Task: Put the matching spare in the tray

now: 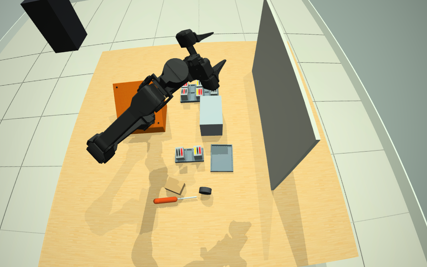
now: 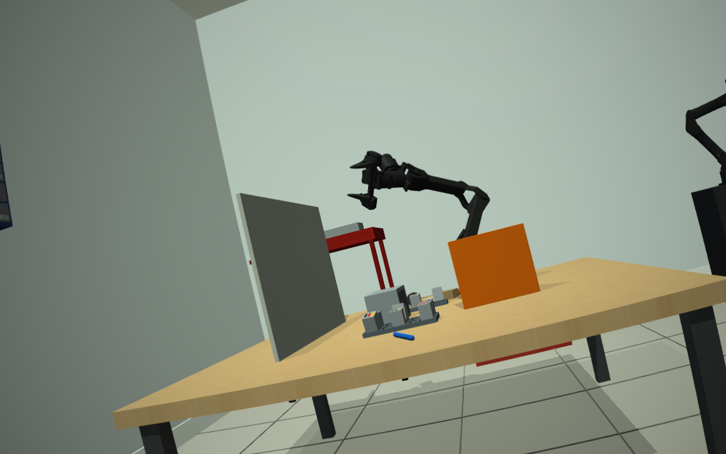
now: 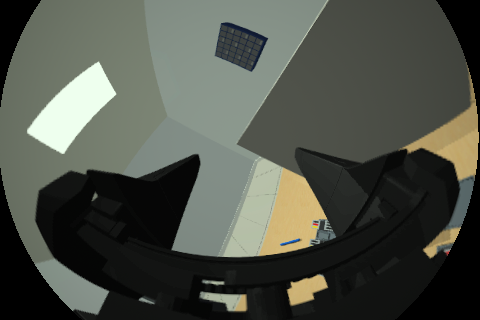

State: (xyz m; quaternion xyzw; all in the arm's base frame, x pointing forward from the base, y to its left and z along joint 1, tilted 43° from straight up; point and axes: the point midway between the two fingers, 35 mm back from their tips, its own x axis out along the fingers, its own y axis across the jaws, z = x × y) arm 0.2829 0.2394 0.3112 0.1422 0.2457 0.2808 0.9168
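Now: the grey spare 17 cm behind my gripper tip, 19 cm to the left of it and 42 cm below it. From my gripper tip the other things lie so: mounted unit (4 cm behind, 4 cm to the left, 41 cm below); grey tray (1 cm ahead, 16 cm to the right, 46 cm below); tall grey panel (21 cm ahead, 4 cm to the left, 24 cm below).
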